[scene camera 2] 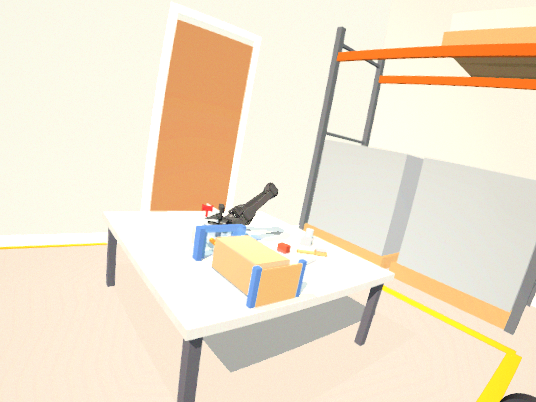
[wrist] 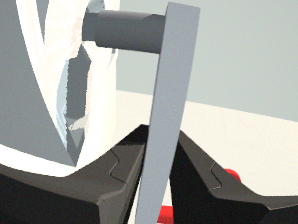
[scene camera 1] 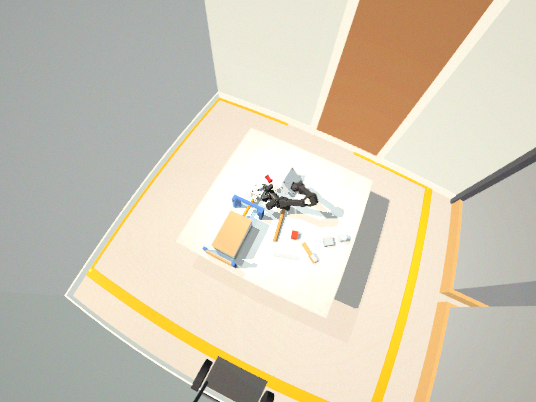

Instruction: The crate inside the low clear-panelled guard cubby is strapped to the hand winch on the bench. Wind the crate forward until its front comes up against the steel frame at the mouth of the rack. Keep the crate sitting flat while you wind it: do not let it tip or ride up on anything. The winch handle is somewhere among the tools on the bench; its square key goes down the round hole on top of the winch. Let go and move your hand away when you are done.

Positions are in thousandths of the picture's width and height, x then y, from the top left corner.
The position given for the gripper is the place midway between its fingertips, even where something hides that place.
In view: the gripper (wrist: 535, 600), a winch handle (wrist: 582, 167) and a winch (wrist: 200, 355).
